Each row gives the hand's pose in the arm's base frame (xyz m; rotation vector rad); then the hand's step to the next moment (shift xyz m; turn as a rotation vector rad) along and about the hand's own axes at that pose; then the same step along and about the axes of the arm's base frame.
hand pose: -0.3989 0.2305 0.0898 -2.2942 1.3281 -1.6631
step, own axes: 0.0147 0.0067 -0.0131 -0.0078 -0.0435 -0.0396
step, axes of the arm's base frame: -0.0133 -0.0077 0.0140 -0.0049 0.0502 0.0312
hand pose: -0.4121 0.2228 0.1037 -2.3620 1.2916 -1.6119
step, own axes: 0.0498 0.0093 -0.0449 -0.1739 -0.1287 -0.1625
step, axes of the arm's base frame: -0.0339 -0.0182 0.0557 -0.0696 0.2615 -0.0027
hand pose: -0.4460 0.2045 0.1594 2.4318 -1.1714 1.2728
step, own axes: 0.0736 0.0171 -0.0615 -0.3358 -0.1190 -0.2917
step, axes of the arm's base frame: -0.0263 -0.0252 0.0904 -0.2115 0.4064 -0.0456
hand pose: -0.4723 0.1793 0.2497 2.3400 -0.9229 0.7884
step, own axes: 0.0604 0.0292 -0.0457 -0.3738 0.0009 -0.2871
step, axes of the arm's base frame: 0.0001 -0.0167 0.0794 -0.3201 0.3429 -0.0462
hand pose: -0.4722 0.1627 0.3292 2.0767 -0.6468 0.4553
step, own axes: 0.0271 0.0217 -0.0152 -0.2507 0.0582 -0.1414
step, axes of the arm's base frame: 0.0074 -0.0049 0.0368 -0.2454 0.1599 -0.0213
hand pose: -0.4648 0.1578 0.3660 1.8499 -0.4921 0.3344
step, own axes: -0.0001 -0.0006 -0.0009 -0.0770 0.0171 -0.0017
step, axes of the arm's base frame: 0.0002 0.0010 -0.0003 -0.0755 0.0099 -0.0207
